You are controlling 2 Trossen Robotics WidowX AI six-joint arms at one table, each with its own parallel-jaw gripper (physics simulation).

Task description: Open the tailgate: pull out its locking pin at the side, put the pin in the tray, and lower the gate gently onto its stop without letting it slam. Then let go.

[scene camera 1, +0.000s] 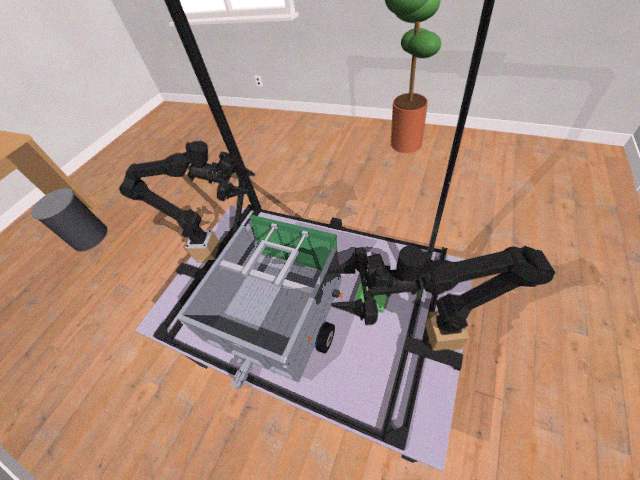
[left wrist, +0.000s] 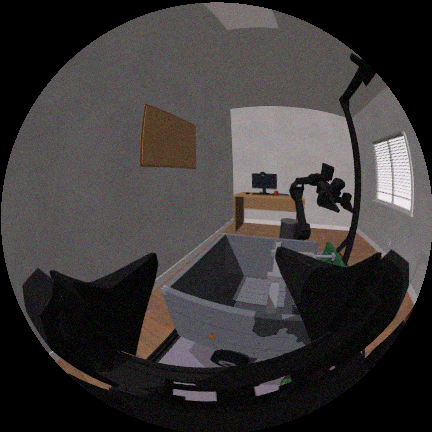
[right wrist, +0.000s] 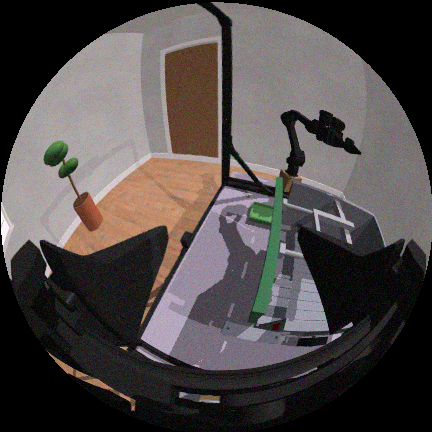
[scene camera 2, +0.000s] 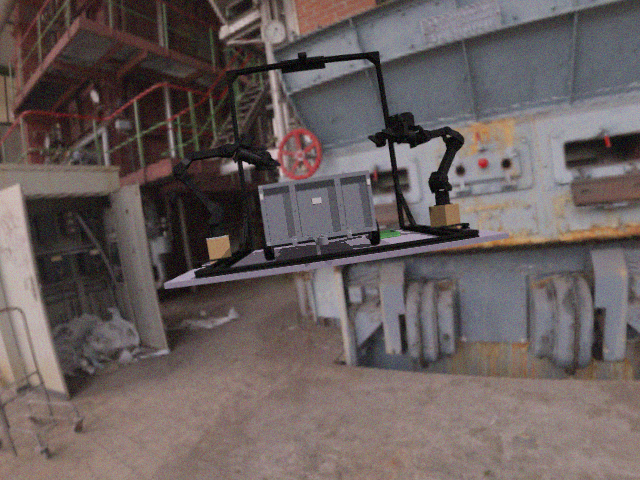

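Seen in the pictures: left gripper, between the fingertips: [scene camera 1: 329,287] [left wrist: 217,257] [right wrist: 355,150] [scene camera 2: 374,134]; right gripper, between the fingertips: [scene camera 1: 252,183] [left wrist: 346,211] [right wrist: 236,233] [scene camera 2: 278,166]; left arm's base, origin of its link: [scene camera 1: 448,324] [right wrist: 291,172] [scene camera 2: 443,204]; right arm's base, origin of its link: [scene camera 1: 198,238] [scene camera 2: 216,236].
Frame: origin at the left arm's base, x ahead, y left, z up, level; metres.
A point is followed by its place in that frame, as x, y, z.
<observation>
The green tailgate [scene camera 1: 324,246] @[0.369, -0.288, 0.117] [left wrist: 334,254] @[0.533, -0.370, 0.174] [right wrist: 272,255] @[0.551, -0.393, 0.171] stands upright at the rear of the grey trailer [scene camera 1: 302,347] @[0.464, 0.049, 0.073] [scene camera 2: 316,209] @[0.670, 0.021, 0.054] [left wrist: 200,310] @[0.454, 0.030, 0.142]. The green tray [scene camera 1: 382,302] @[0.181, -0.157, -0.108] [scene camera 2: 389,234] @[0.231, -0.139, -0.102] [right wrist: 261,212] @[0.190, -0.235, -0.108] lies beside the trailer, partly hidden by the left arm in scene camera 1. A small dark and orange piece [scene camera 1: 337,293] @[0.344, -0.153, 0.011] shows on the trailer's side; I cannot tell whether it is the locking pin. My left gripper [scene camera 1: 334,285] @[0.350, 0.000, 0.324] [scene camera 2: 372,138] @[0.350, 0.000, 0.324] [left wrist: 217,257] @[0.350, 0.000, 0.324] is open and empty, above the trailer's side. My right gripper [scene camera 1: 248,181] @[0.592, -0.472, 0.295] [scene camera 2: 278,164] @[0.592, -0.472, 0.295] [right wrist: 236,233] @[0.592, -0.472, 0.295] is open and empty, high beyond the tailgate's other end.
White bars [scene camera 1: 281,248] @[0.512, -0.264, 0.167] [right wrist: 332,218] @[0.493, -0.200, 0.171] reach from the trailer's bed to the tailgate. A black wheel [scene camera 1: 325,337] @[0.401, -0.009, -0.016] [left wrist: 230,358] @[0.392, -0.027, -0.013] stands at the trailer's side. A black frame [scene camera 1: 320,411] @[0.441, 0.198, -0.097] surrounds the trailer, with tall posts [scene camera 1: 465,103] @[-0.055, -0.360, 0.544] [right wrist: 227,100] @[-0.052, -0.370, 0.361] at the back.
</observation>
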